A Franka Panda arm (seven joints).
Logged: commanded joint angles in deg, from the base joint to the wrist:
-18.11, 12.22, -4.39, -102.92, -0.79, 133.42, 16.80
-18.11, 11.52, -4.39, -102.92, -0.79, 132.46, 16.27
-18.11, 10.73, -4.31, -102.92, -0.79, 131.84, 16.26
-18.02, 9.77, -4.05, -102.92, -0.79, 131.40, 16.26
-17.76, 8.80, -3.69, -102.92, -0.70, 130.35, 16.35
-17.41, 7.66, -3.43, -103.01, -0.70, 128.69, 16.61
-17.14, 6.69, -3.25, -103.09, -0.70, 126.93, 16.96
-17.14, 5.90, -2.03, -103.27, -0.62, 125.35, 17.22
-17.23, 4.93, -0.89, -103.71, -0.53, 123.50, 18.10
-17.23, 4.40, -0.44, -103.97, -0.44, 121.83, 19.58
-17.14, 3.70, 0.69, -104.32, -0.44, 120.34, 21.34
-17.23, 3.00, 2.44, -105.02, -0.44, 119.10, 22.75
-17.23, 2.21, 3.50, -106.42, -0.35, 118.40, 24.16
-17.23, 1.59, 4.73, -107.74, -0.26, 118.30, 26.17
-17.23, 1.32, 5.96, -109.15, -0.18, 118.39, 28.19
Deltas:
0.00, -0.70, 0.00, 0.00, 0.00, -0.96, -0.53
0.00, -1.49, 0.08, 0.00, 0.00, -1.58, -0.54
0.09, -2.45, 0.34, 0.00, 0.00, -2.02, -0.54
0.35, -3.42, 0.70, 0.00, 0.09, -3.07, -0.45
0.70, -4.56, 0.96, -0.09, 0.09, -4.73, -0.19
0.97, -5.53, 1.14, -0.17, 0.09, -6.49, 0.16
0.97, -6.32, 2.36, -0.35, 0.17, -8.07, 0.42
0.88, -7.29, 3.50, -0.79, 0.26, -9.92, 1.30
0.88, -7.82, 3.95, -1.05, 0.35, -11.59, 2.78
0.97, -8.52, 5.08, -1.40, 0.35, -13.08, 4.54
0.88, -9.22, 6.83, -2.10, 0.35, -14.32, 5.95
0.88, -10.01, 7.89, -3.50, 0.44, -15.02, 7.36
0.88, -10.63, 9.12, -4.82, 0.53, -15.12, 9.37
0.88, -10.90, 10.35, -6.23, 0.61, -15.03, 11.39

